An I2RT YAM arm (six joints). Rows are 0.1 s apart.
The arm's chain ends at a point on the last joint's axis. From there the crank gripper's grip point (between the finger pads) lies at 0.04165 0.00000 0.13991 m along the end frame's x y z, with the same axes.
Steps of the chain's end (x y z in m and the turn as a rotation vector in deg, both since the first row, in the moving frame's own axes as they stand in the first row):
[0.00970, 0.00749, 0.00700, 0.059, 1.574, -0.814]
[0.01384, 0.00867, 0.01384, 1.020, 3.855, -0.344]
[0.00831, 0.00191, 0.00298, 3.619, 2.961, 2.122]
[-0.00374, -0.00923, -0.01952, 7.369, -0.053, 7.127]
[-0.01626, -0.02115, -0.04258, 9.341, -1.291, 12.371]
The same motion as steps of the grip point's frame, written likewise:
[0.01352, 0.00673, 0.00580, 0.059, 1.574, -0.814]
[0.02314, 0.00593, 0.01070, 1.020, 3.855, -0.344]
[0.01561, -0.00517, 0.00041, 3.619, 2.961, 2.122]
[-0.00307, -0.02199, -0.02030, 7.369, -0.053, 7.127]
[-0.01790, -0.03521, -0.04281, 9.341, -1.291, 12.371]

